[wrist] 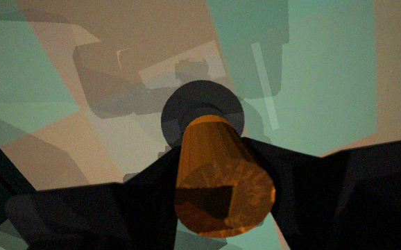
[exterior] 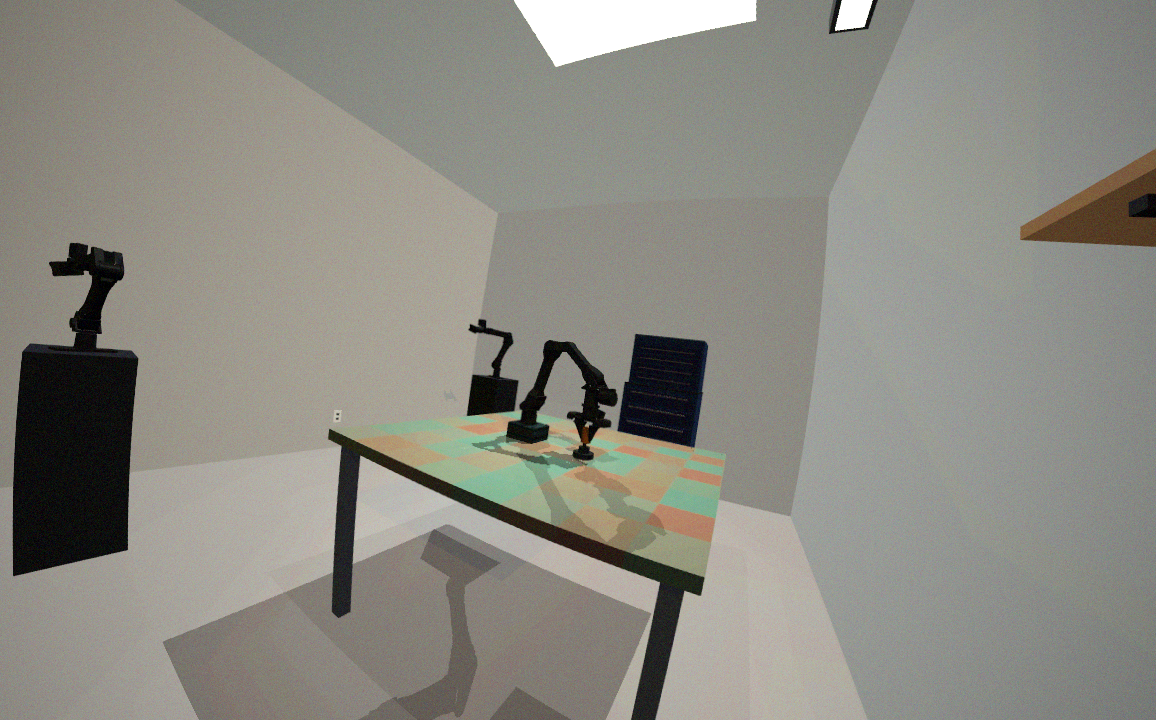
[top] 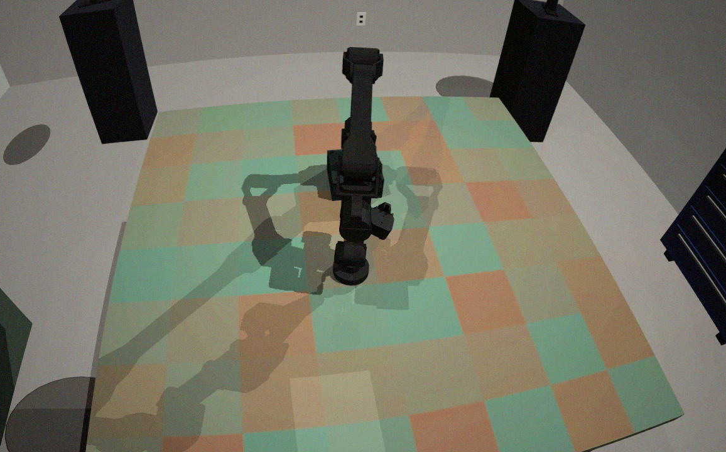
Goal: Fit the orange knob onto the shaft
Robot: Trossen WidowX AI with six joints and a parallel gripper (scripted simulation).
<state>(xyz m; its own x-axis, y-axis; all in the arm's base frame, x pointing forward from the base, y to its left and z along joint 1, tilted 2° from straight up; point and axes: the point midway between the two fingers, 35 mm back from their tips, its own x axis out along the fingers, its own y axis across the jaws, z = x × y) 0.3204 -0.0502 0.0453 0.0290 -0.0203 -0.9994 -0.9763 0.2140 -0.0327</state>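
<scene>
Right now my gripper tip is 2 cm below the orange knob. From my gripper tip the other things lie so: pedestal (4 cm below).
</scene>
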